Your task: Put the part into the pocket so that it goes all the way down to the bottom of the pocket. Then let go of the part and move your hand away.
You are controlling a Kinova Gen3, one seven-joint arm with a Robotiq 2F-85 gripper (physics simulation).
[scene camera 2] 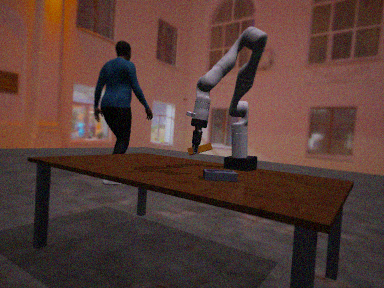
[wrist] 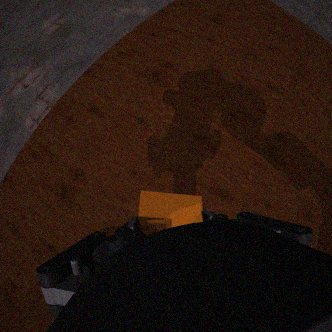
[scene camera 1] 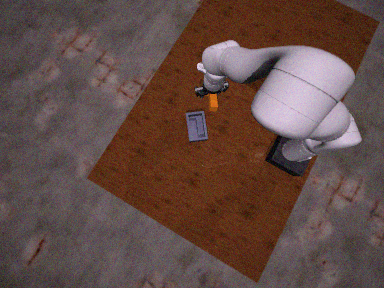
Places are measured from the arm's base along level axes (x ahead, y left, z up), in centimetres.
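Pixels of known places: gripper, between the fingertips: (scene camera 2: 194, 152) (wrist: 169, 221) (scene camera 1: 209, 95); arm's base, origin of its link: (scene camera 2: 239, 157) (scene camera 1: 292, 151).
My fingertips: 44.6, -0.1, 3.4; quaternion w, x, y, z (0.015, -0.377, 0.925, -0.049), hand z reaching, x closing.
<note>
Ahead of a thing's pixels: the offset from my fingertips to its top centre, as dx, dy, dz. Level surfaces: height alone.
The orange part @(-1.4, +2.3, +5.2) (scene camera 1: 213, 102) (scene camera 2: 202, 149) (wrist: 165, 204) is held above the table, tilted in scene camera 2's view. My gripper (scene camera 1: 212, 93) (scene camera 2: 196, 150) (wrist: 169, 221) is shut on it, with a finger on either side in the wrist view. The grey-blue block with the pocket @(-2.3, +13.3, -6.9) (scene camera 1: 189, 131) (scene camera 2: 220, 176) lies on the table. In scene camera 1's view the part is up and to the right of the block, apart from it, and the pocket's recess is uncovered. The block does not show in the wrist view. The wrist's dark housing hides the part's near end.
The brown table @(dz -10.5) (scene camera 1: 200, 210) (scene camera 2: 280, 195) (wrist: 100, 150) carries the block and the arm's black base (scene camera 1: 285, 162) (scene camera 2: 241, 163). The arm's shadow falls on the table. A person in a blue top (scene camera 2: 119, 82) stands behind the table.
</note>
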